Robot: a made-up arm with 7 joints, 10 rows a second.
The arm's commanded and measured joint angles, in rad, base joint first. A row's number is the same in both.
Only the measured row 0 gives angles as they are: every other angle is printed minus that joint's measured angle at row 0.
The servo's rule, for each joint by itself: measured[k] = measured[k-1] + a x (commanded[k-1-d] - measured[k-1]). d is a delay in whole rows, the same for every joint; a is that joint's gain. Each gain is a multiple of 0.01, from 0.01 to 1. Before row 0 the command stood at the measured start. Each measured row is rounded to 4 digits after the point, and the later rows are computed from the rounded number. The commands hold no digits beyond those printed.
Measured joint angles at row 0:
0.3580, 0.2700, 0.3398, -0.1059, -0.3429, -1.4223, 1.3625
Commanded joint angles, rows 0 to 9:
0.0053, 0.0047, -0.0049, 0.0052, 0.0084, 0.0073, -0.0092
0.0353, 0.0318, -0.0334, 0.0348, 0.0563, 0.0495, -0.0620
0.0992, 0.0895, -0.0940, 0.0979, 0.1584, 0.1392, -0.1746
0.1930, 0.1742, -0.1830, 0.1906, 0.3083, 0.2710, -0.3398
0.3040, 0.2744, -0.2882, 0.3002, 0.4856, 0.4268, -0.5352
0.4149, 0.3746, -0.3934, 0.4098, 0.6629, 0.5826, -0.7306
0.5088, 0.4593, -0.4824, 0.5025, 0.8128, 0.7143, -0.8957
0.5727, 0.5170, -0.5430, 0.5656, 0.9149, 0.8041, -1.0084
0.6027, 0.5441, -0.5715, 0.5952, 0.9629, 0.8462, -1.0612
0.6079, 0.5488, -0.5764, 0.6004, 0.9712, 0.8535, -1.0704
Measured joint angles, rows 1 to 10:
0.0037, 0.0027, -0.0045, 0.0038, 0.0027, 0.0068, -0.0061
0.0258, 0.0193, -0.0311, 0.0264, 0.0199, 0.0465, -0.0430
0.0772, 0.0593, -0.0890, 0.0786, 0.0642, 0.1327, -0.1299
0.1583, 0.1248, -0.1755, 0.1604, 0.1423, 0.2613, -0.2684
0.2603, 0.2101, -0.2792, 0.2625, 0.2522, 0.4152, -0.4445
0.3685, 0.3039, -0.3843, 0.3700, 0.3836, 0.5709, -0.6333
0.4667, 0.3925, -0.4746, 0.4667, 0.5209, 0.7043, -0.8065
0.5409, 0.4635, -0.5375, 0.5389, 0.6470, 0.7971, -0.9398
0.5842, 0.5094, -0.5688, 0.5800, 0.7481, 0.8428, -1.0199
0.6008, 0.5319, -0.5758, 0.5949, 0.8195, 0.8528, -1.0532
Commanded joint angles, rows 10 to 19:
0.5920, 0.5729, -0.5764, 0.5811, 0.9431, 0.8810, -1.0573
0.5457, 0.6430, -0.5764, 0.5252, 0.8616, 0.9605, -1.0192
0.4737, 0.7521, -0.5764, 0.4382, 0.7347, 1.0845, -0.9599
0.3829, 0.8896, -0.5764, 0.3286, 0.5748, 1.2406, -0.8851
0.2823, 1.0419, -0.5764, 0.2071, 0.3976, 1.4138, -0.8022
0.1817, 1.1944, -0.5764, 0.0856, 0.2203, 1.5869, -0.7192
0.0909, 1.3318, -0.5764, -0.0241, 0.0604, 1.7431, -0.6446
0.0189, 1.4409, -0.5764, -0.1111, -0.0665, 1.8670, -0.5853
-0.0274, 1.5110, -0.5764, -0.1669, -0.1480, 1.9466, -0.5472
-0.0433, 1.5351, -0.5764, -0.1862, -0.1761, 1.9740, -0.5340
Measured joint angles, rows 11 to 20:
0.5946, 0.5553, -0.5764, 0.5848, 0.8591, 0.8790, -1.0559
0.5604, 0.6053, -0.5764, 0.5413, 0.8599, 0.9548, -1.0317
0.4997, 0.6890, -0.5764, 0.4660, 0.8198, 1.0754, -0.9843
0.4179, 0.8033, -0.5764, 0.3657, 0.7414, 1.2290, -0.9188
0.3230, 0.9393, -0.5764, 0.2499, 0.6314, 1.4009, -0.8418
0.2241, 1.0847, -0.5764, 0.1300, 0.4998, 1.5739, -0.7609
0.1309, 1.2255, -0.5764, 0.0175, 0.3592, 1.7313, -0.6841
0.0525, 1.3483, -0.5764, -0.0764, 0.2230, 1.8575, -0.6189
-0.0034, 1.4410, -0.5764, -0.1425, 0.1043, 1.9404, -0.5716
-0.0313, 1.4946, -0.5764, -0.1744, 0.0146, 1.9716, -0.5468

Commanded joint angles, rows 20 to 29:
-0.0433, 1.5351, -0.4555, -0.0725, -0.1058, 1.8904, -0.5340
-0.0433, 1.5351, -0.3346, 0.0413, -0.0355, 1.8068, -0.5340
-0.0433, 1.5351, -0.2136, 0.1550, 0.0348, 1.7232, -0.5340
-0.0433, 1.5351, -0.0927, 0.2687, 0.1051, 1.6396, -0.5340
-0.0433, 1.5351, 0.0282, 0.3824, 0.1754, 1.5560, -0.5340
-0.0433, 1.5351, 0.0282, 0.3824, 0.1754, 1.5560, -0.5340
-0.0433, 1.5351, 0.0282, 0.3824, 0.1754, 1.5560, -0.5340
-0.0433, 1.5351, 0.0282, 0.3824, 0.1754, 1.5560, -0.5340
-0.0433, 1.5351, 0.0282, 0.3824, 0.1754, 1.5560, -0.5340
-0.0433, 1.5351, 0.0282, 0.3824, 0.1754, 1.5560, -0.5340
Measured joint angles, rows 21 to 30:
-0.0397, 1.5177, -0.4652, -0.1000, -0.0239, 1.8961, -0.5384
-0.0422, 1.5276, -0.3450, 0.0031, -0.0276, 1.8131, -0.5355
-0.0430, 1.5319, -0.2241, 0.1140, -0.0076, 1.7295, -0.5345
-0.0432, 1.5337, -0.1032, 0.2269, 0.0285, 1.6459, -0.5342
-0.0433, 1.5345, 0.0177, 0.3404, 0.0755, 1.5623, -0.5341
-0.0433, 1.5348, 0.0274, 0.3711, 0.1075, 1.5564, -0.5340
-0.0433, 1.5350, 0.0281, 0.3793, 0.1292, 1.5560, -0.5340
-0.0433, 1.5351, 0.0282, 0.3816, 0.1440, 1.5560, -0.5340
-0.0433, 1.5351, 0.0282, 0.3822, 0.1540, 1.5560, -0.5340
-0.0433, 1.5351, 0.0282, 0.3823, 0.1608, 1.5560, -0.5340

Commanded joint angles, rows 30 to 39:
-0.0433, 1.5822, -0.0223, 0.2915, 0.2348, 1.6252, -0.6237
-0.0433, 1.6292, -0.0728, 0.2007, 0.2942, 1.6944, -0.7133
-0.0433, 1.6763, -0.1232, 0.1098, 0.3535, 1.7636, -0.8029
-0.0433, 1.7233, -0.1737, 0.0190, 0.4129, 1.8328, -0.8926
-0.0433, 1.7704, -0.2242, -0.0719, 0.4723, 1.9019, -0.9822
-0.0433, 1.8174, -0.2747, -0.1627, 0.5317, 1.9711, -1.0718
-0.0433, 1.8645, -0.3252, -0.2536, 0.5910, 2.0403, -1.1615
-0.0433, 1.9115, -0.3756, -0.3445, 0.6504, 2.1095, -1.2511
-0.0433, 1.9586, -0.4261, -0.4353, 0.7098, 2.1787, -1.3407
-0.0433, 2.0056, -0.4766, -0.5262, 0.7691, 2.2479, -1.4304
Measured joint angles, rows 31 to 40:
-0.0433, 1.5619, -0.0183, 0.3160, 0.1845, 1.6204, -0.5932
-0.0433, 1.6003, -0.0684, 0.2318, 0.2196, 1.6892, -0.6725
-0.0433, 1.6436, -0.1188, 0.1427, 0.2624, 1.7584, -0.7586
-0.0433, 1.6890, -0.1693, 0.0524, 0.3106, 1.8276, -0.8470
-0.0433, 1.7354, -0.2198, -0.0383, 0.3623, 1.8967, -0.9362
-0.0433, 1.7821, -0.2703, -0.1291, 0.4165, 1.9659, -1.0257
-0.0433, 1.8291, -0.3208, -0.2200, 0.4723, 2.0351, -1.1153
-0.0433, 1.8761, -0.3712, -0.3109, 0.5293, 2.1043, -1.2049
-0.0433, 1.9231, -0.4217, -0.4017, 0.5871, 2.1735, -1.2945
-0.0433, 1.9701, -0.4722, -0.4926, 0.6453, 2.2427, -1.3842

